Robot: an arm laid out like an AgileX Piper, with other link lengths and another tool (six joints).
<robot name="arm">
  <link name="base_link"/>
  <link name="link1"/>
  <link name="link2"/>
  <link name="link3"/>
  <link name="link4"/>
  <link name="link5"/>
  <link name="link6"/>
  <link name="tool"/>
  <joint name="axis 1" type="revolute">
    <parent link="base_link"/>
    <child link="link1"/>
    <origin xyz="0 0 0.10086" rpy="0 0 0"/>
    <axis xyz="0 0 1"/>
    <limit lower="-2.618" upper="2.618"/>
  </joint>
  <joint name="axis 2" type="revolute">
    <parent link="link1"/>
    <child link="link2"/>
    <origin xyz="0 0 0" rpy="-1.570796 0 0"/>
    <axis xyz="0 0 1"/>
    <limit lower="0" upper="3.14"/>
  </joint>
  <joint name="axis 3" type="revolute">
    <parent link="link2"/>
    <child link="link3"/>
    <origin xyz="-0.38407 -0.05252 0" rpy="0 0 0"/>
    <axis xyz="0 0 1"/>
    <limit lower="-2.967" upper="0"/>
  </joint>
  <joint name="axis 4" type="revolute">
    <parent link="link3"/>
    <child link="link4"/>
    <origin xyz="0.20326 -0.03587 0" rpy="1.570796 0 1.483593"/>
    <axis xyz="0 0 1"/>
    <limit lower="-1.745" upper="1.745"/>
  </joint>
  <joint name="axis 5" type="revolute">
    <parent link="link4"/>
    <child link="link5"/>
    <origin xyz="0 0 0" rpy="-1.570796 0 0"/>
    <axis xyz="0 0 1"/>
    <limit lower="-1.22" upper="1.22"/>
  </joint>
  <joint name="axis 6" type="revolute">
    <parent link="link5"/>
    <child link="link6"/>
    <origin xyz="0 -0.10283 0" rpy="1.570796 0 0"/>
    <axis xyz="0 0 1"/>
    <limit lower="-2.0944" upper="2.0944"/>
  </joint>
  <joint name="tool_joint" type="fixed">
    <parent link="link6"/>
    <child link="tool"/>
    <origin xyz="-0.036 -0.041 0.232" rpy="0.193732 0 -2.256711"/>
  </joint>
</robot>
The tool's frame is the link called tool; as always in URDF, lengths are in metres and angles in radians.
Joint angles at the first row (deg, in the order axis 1, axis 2, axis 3, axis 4, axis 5, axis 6):
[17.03 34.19 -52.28 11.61 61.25 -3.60]
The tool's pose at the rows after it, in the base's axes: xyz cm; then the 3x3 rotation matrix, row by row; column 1 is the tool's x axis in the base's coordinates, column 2 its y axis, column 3 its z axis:
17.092, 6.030, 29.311; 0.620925, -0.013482, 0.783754; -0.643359, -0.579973, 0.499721; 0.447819, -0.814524, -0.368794
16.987, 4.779, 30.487; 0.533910, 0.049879, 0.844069; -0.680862, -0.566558, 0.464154; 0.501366, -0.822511, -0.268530
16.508, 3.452, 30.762; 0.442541, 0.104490, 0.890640; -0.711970, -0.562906, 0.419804; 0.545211, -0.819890, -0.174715
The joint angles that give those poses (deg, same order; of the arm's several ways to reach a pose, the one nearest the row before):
[15.25 30.42 -49.51 11.35 56.34 -4.42]
[12.99 25.78 -45.44 11.16 50.45 -5.46]
[10.54 20.61 -40.05 11.12 44.39 -6.68]

